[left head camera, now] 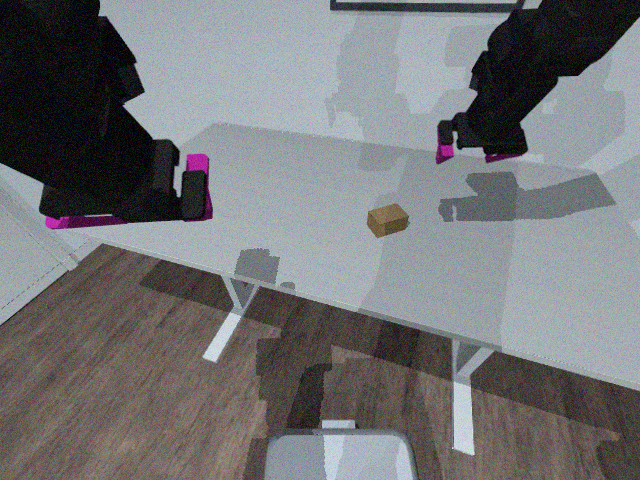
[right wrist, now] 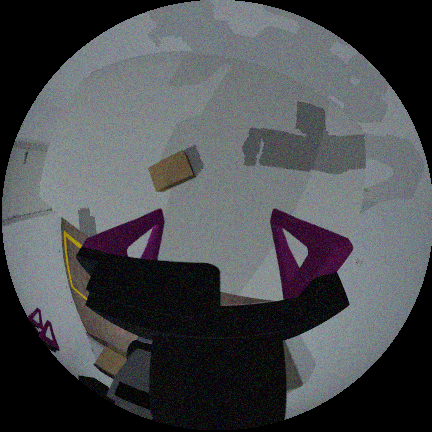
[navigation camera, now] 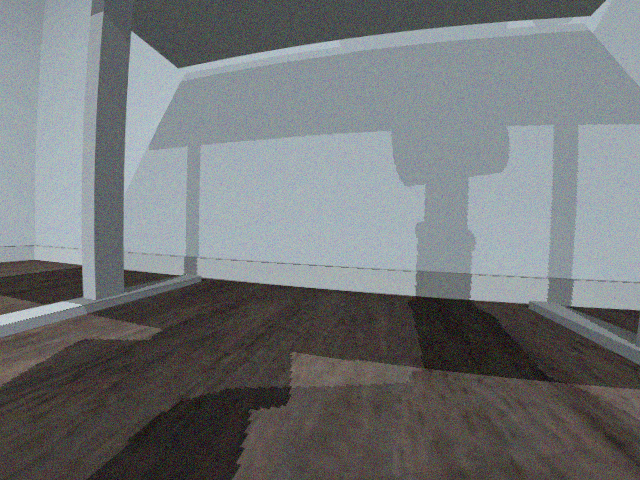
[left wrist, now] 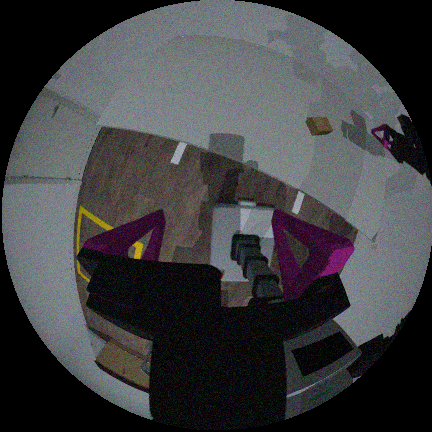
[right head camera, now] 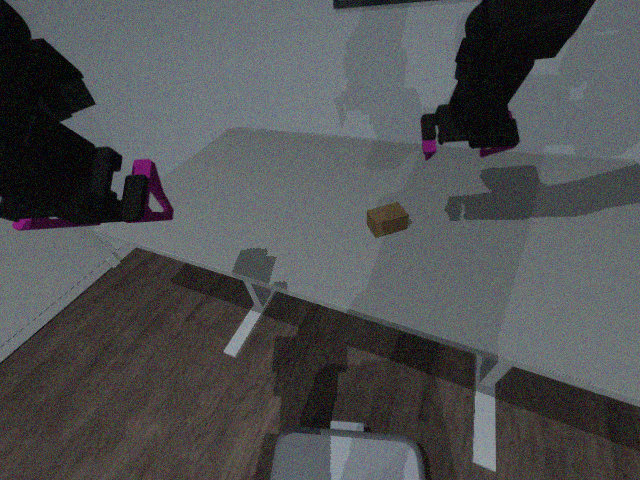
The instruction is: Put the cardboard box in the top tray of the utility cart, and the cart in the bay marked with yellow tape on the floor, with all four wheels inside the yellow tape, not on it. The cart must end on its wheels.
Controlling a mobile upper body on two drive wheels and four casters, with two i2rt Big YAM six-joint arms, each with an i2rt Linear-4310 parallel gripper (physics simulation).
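Observation:
The brown cardboard box [left head camera: 387,220] [right head camera: 387,219] [left wrist: 319,126] [right wrist: 171,171] lies on the white table [left head camera: 289,206] [right head camera: 289,206]. My right gripper [left head camera: 466,157] [right head camera: 455,153] [right wrist: 216,214] is open and empty, above the table and apart from the box, up and right of it in the head views. My left gripper [left head camera: 133,219] [right head camera: 94,219] [left wrist: 217,215] is open and empty, near the table's left end in the head views. Yellow floor tape [left wrist: 95,217] [right wrist: 68,260] shows at the left of both wrist views, partly hidden by fingers. I cannot make out the utility cart clearly.
A table leg [navigation camera: 109,155] stands at the left of the navigation view, with a wall behind the table. A brown block [left wrist: 122,362] [right wrist: 111,361] shows at lower left in the wrist views. My grey base [left head camera: 299,457] is close to the table's near edge.

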